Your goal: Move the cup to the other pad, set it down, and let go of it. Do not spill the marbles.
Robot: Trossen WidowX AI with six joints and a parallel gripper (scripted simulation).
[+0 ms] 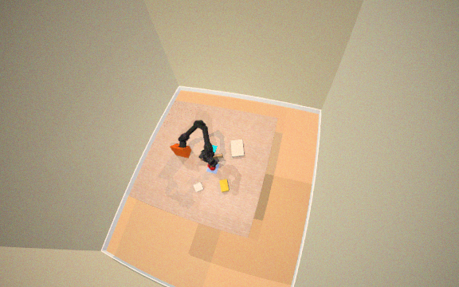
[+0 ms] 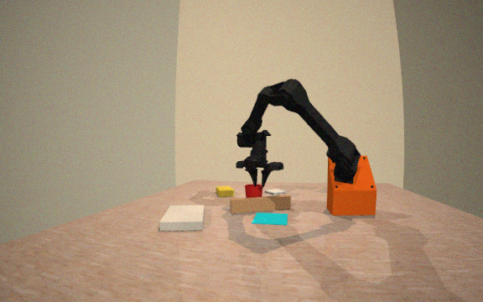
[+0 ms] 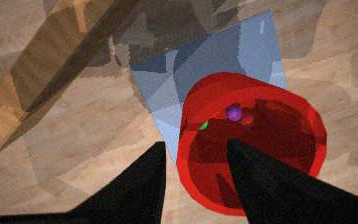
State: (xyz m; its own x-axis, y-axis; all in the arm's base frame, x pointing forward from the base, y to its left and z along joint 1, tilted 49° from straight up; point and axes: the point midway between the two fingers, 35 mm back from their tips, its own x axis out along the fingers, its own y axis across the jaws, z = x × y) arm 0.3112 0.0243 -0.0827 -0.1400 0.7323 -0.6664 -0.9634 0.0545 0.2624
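Right now my gripper tip is 30 mm short of the red cup, 30 mm above it and 10 mm to the left of it. Round my gripper tip: cyan pad 170 mm to the left, 80 mm below, 80 mm behind; then light blue pad 80 mm below, 20 mm ahead, 10 mm to the right; then wooden bar 80 mm to the left, 60 mm below, 30 mm behind.
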